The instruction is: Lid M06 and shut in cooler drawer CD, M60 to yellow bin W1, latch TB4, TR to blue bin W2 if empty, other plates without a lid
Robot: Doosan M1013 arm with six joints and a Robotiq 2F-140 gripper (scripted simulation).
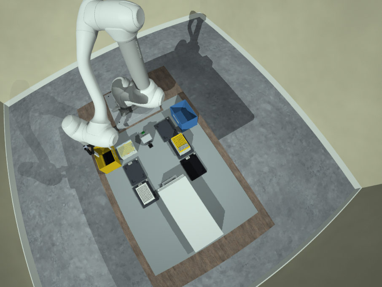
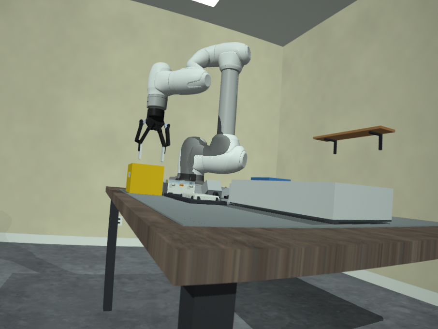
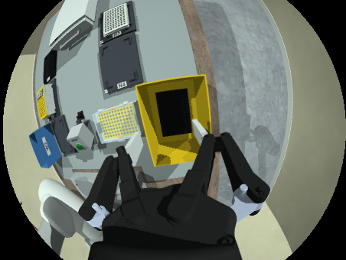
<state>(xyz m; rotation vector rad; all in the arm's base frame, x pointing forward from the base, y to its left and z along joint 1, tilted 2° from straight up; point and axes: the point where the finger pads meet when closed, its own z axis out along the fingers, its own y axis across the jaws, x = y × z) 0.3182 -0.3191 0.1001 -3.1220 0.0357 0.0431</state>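
My gripper is now 30 cm to the right of the green DONE key, 10 cm above it and 1 cm past it. Also, from my hand: tip box lid (13 cm to the left, 11 cm below, 2 cm ahead); then black assay plate (16 cm below, 2 cm to the right); then yellow bin W1 (13 cm below, 2 cm to the right).
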